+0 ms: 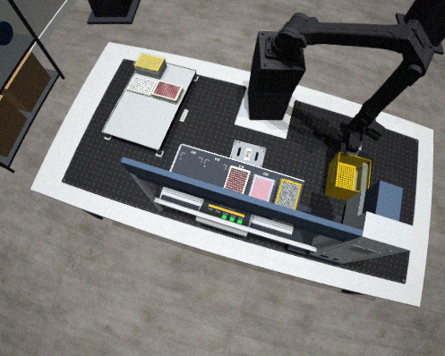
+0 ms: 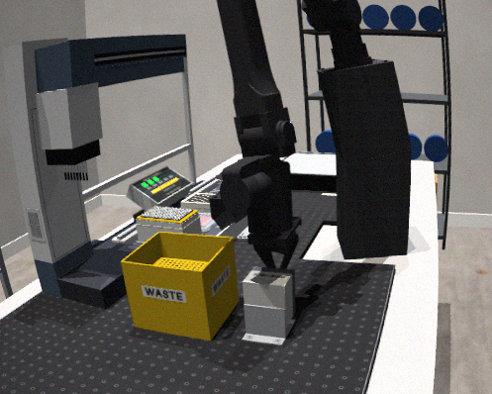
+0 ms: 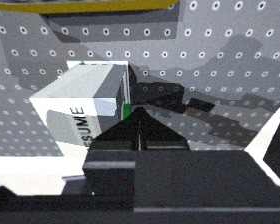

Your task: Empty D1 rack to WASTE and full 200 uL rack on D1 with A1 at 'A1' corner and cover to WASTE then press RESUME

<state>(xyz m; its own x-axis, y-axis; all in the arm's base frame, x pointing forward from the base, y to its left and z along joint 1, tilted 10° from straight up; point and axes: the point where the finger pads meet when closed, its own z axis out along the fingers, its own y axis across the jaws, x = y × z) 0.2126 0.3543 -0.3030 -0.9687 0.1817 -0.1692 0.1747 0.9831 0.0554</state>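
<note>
Right now the grey resume box is 30 mm to the left of my hand, 10 mm below it and 10 mm ahead of it. The rest, counted from my hand: handler head: 400 mm ahead, 300 mm above, 60 mm to the right; then clear rack cover: 180 mm ahead, 70 mm to the left, 10 mm below; then yellow waste bin: 170 mm ahead, 40 mm below, 20 mm to the left.
</note>
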